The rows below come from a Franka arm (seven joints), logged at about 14 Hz.
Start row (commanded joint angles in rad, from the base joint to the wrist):
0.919 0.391 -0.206 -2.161 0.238 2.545 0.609
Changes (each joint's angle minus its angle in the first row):
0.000 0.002 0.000 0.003 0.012 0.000 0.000
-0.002 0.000 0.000 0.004 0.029 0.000 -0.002
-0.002 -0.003 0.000 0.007 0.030 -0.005 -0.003
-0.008 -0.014 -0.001 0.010 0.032 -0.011 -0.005
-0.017 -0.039 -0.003 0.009 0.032 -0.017 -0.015
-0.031 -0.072 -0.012 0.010 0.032 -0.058 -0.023
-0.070 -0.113 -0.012 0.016 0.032 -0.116 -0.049
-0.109 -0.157 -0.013 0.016 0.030 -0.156 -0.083
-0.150 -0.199 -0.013 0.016 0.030 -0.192 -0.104
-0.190 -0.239 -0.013 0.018 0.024 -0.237 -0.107
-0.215 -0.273 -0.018 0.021 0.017 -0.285 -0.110
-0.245 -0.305 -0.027 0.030 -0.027 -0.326 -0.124
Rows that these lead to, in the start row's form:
0.919 0.393 -0.206 -2.158 0.250 2.545 0.609
0.917 0.391 -0.206 -2.157 0.267 2.545 0.607
0.917 0.388 -0.206 -2.154 0.268 2.540 0.606
0.911 0.377 -0.207 -2.151 0.270 2.534 0.604
0.902 0.352 -0.209 -2.152 0.270 2.528 0.594
0.888 0.319 -0.218 -2.151 0.270 2.487 0.586
0.849 0.278 -0.218 -2.145 0.270 2.429 0.560
0.810 0.234 -0.219 -2.145 0.268 2.389 0.526
0.769 0.192 -0.219 -2.145 0.268 2.353 0.505
0.729 0.152 -0.219 -2.143 0.262 2.308 0.502
0.704 0.118 -0.224 -2.140 0.255 2.260 0.499
0.674 0.086 -0.233 -2.131 0.211 2.219 0.485

